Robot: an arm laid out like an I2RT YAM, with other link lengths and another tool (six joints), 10 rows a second.
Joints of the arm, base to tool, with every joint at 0 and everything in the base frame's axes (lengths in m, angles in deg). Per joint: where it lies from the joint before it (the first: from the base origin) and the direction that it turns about. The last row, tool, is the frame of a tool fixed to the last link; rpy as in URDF.
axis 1: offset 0 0 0.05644 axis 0 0 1
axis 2: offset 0.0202 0.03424 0.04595 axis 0 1 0
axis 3: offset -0.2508 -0.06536 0 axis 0 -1 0
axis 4: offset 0.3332 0.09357 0.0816 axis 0 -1 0
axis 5: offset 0.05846 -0.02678 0.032 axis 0 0 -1
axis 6: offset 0.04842 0 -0.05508 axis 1 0 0
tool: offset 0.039 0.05 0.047 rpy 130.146 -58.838 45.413
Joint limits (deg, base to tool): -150..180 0..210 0..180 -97..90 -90..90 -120..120
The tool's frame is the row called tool.
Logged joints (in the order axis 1, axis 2, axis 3, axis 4, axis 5, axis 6), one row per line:
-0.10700, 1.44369, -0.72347, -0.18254, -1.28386, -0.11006
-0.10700, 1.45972, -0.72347, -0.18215, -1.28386, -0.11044
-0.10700, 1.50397, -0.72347, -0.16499, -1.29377, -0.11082
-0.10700, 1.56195, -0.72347, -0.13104, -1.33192, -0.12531
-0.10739, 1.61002, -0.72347, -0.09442, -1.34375, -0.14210
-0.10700, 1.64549, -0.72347, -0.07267, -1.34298, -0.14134
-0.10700, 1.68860, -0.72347, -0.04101, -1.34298, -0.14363
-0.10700, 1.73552, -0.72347, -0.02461, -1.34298, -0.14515
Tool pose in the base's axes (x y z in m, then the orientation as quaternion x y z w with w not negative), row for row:
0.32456, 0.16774, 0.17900, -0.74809, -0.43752, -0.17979, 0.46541
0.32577, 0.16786, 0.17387, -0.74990, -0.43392, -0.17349, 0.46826
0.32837, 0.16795, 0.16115, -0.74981, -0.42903, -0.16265, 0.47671
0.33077, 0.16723, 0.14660, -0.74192, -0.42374, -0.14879, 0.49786
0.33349, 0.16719, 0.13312, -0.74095, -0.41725, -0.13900, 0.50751
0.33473, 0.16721, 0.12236, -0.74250, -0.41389, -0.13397, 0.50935
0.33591, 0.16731, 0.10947, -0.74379, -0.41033, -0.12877, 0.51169
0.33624, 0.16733, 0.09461, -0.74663, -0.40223, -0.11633, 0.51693
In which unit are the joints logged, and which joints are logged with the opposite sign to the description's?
The joints are logged in radians. Opposite sign: axis 1, axis 3, axis 6.
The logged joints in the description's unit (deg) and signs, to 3 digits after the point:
6.131, 82.717, 41.452, -10.459, -73.560, 6.306
6.131, 83.636, 41.452, -10.436, -73.560, 6.328
6.131, 86.171, 41.452, -9.453, -74.128, 6.350
6.131, 89.493, 41.452, -7.508, -76.313, 7.180
6.153, 92.247, 41.452, -5.410, -76.991, 8.142
6.131, 94.280, 41.452, -4.164, -76.947, 8.098
6.131, 96.750, 41.452, -2.350, -76.947, 8.229
6.131, 99.438, 41.452, -1.410, -76.947, 8.316

